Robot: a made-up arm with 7 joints.
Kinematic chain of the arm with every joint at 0, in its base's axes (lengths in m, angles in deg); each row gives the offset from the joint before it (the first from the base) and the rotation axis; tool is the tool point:
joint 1: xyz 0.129 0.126 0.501 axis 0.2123 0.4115 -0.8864
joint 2: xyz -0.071 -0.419 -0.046 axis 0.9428 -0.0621 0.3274
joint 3: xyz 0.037 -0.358 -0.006 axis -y
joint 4: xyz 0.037 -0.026 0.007 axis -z
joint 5: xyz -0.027 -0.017 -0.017 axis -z
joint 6: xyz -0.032 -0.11 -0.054 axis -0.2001 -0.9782 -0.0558
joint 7: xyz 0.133 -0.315 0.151 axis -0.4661 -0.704 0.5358
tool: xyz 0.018 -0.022 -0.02
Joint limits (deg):
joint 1: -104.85..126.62
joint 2: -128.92..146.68
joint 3: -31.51..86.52
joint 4: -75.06..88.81
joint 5: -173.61..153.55
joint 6: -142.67..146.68
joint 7: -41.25..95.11
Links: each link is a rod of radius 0.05 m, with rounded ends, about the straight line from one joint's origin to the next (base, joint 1, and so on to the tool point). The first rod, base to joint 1, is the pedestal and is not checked.
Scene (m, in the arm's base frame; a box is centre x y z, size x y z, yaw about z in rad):
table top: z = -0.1
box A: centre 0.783 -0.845 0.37 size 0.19 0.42 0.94 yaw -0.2
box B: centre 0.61 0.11 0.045 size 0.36 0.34 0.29 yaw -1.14
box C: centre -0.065 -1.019 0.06 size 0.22 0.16 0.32 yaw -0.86
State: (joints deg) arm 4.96 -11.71 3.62 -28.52 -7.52 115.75 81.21
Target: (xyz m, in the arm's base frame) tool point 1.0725 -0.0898 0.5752
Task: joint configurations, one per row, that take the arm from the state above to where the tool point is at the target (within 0.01 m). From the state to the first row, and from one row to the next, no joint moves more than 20 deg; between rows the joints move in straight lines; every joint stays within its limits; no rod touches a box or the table.
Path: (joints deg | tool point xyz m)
1: -7.69 -30.03 -2.23 -36.28 -15.05 110.59 83.53 | 0.1510 -1.0394 0.9527
2: -20.33 -48.35 -8.09 -44.03 -22.58 105.43 85.84 | 0.3332 -0.8048 1.1896
3: -32.98 -66.67 -13.94 -51.79 -30.12 100.27 88.16 | 0.4133 -0.5180 1.3206
4: -45.62 -84.99 -19.80 -59.55 -37.65 95.11 90.48 | 0.4142 -0.2538 1.3548
5: -58.27 -103.31 -25.65 -67.30 -45.18 89.95 92.79 | 0.3704 -0.0513 1.3220
6: -70.92 -121.63 -31.51 -75.06 -52.71 84.79 95.11 | 0.3111 0.0823 1.2519
7: -67.77 -103.06 -29.09 -74.98 -52.59 88.20 93.14 | 0.4476 0.0072 1.2838
8: -64.63 -84.49 -26.67 -74.91 -52.48 91.61 91.17 | 0.5936 -0.0627 1.2738
9: -61.49 -65.91 -24.25 -74.83 -52.36 95.03 89.20 | 0.7371 -0.1220 1.2211
10: -58.35 -47.34 -21.83 -74.75 -52.25 98.44 87.23 | 0.8663 -0.1648 1.1290
11: -55.21 -28.77 -19.41 -74.68 -52.13 101.85 85.26 | 0.9708 -0.1859 1.0055
12: -52.06 -10.19 -16.99 -74.60 -52.01 105.26 83.30 | 1.0424 -0.1813 0.8622
13: -48.92 8.38 -14.57 -74.52 -51.90 108.67 81.33 | 1.0766 -0.1489 0.7136
14: -45.78 26.95 -12.16 -74.45 -51.78 112.08 79.36 | 1.0725 -0.0898 0.5752

